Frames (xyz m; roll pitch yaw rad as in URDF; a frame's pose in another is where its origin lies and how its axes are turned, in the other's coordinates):
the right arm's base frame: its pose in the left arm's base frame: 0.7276 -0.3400 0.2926 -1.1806 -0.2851 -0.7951
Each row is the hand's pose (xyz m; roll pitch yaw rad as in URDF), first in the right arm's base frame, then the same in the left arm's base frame.
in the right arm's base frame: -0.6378 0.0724 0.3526 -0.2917 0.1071 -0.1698
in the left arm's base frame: 0.5383 0.3581 0.1777 -1.4037 -0.3960 -0.9724
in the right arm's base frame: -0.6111 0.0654 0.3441 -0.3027 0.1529 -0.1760
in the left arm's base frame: 0.5481 0.3331 0.1883 -1.3960 -0.3808 -1.0196
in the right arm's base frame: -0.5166 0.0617 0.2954 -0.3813 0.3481 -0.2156
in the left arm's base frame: 0.5814 0.2328 0.2004 -1.3958 -0.3175 -1.2204
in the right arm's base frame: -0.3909 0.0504 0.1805 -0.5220 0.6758 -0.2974
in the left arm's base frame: 0.5935 0.0625 0.2038 -1.4159 -0.1854 -1.5389
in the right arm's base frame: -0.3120 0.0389 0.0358 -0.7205 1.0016 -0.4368
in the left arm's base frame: 0.5566 -0.0972 0.1834 -1.4759 -0.0322 -1.8426
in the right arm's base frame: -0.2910 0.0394 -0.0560 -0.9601 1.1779 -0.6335
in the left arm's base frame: 0.5172 -0.1780 0.1553 -1.5418 0.0493 -2.0228
